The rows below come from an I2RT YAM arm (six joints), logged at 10 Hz.
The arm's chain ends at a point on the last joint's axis. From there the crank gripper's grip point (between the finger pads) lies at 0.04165 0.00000 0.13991 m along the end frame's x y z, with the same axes.
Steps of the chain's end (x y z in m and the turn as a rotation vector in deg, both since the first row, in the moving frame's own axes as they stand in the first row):
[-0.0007 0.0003 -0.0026 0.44 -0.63 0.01]
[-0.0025 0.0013 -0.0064 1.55 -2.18 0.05]
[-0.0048 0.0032 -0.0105 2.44 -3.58 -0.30]
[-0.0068 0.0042 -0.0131 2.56 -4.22 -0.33]
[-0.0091 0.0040 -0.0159 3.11 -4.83 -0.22]
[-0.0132 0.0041 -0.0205 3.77 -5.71 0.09]
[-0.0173 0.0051 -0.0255 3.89 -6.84 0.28]
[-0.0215 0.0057 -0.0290 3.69 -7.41 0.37]
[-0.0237 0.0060 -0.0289 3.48 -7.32 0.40]
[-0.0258 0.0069 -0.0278 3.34 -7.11 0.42]
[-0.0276 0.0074 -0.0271 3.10 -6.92 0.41]
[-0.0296 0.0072 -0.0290 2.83 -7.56 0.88]
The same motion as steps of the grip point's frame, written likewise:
[-0.0022 -0.0008 -0.0022 0.44 -0.63 0.01]
[-0.0078 -0.0025 -0.0050 1.55 -2.18 0.05]
[-0.0136 -0.0030 -0.0083 2.44 -3.58 -0.30]
[-0.0172 -0.0023 -0.0106 2.56 -4.22 -0.33]
[-0.0210 -0.0038 -0.0131 3.11 -4.83 -0.22]
[-0.0273 -0.0052 -0.0174 3.77 -5.71 0.09]
[-0.0342 -0.0044 -0.0219 3.89 -6.84 0.28]
[-0.0399 -0.0032 -0.0251 3.69 -7.41 0.37]
[-0.0418 -0.0024 -0.0250 3.48 -7.32 0.40]
[-0.0434 -0.0011 -0.0240 3.34 -7.11 0.42]
[-0.0447 0.0000 -0.0233 3.10 -6.92 0.41]
[-0.0483 0.0007 -0.0249 2.83 -7.56 0.88]

